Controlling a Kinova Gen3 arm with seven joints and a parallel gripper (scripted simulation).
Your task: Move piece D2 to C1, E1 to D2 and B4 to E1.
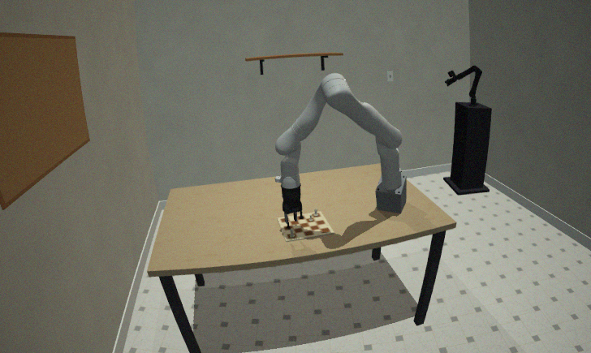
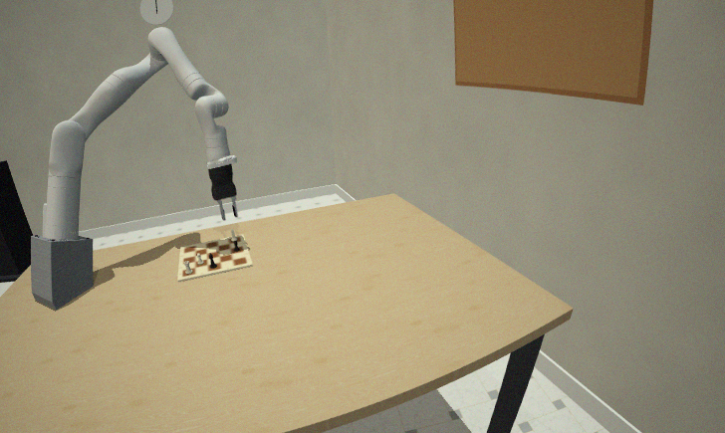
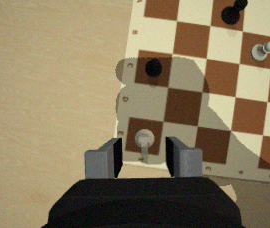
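Now: hand 8 cm above the white piece. The rest, counted from my hand: chessboard (6 cm behind, 9 cm to the right, 10 cm below).
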